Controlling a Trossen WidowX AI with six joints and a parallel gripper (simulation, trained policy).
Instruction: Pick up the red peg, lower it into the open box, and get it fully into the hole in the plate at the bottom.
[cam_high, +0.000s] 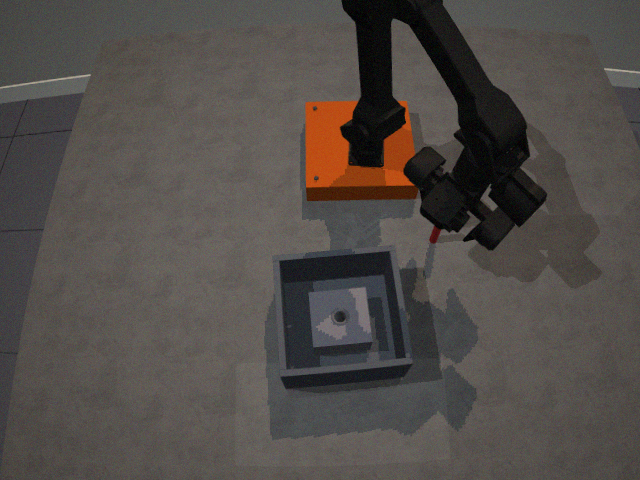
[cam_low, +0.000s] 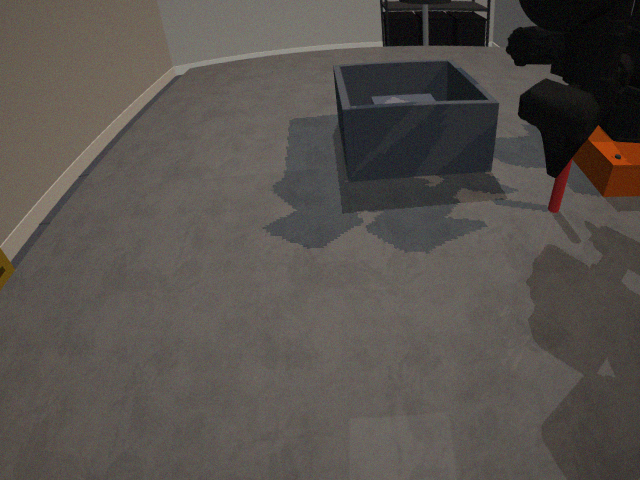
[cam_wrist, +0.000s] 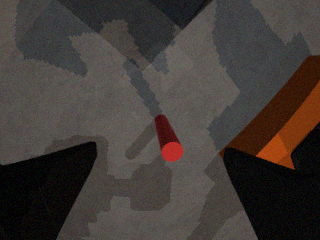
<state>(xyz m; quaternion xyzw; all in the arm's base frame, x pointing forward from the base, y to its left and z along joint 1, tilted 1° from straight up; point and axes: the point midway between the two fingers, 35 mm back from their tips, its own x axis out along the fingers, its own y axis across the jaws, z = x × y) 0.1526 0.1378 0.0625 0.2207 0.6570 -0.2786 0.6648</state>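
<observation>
Right now my gripper tip is 30 mm above the red peg and 10 mm to the left of it. The rest, counted from my gripper tip: light plate 170 mm to the right, 170 mm ahead, 30 mm below; then dark grey box 170 mm to the right, 170 mm ahead, 50 mm below.
</observation>
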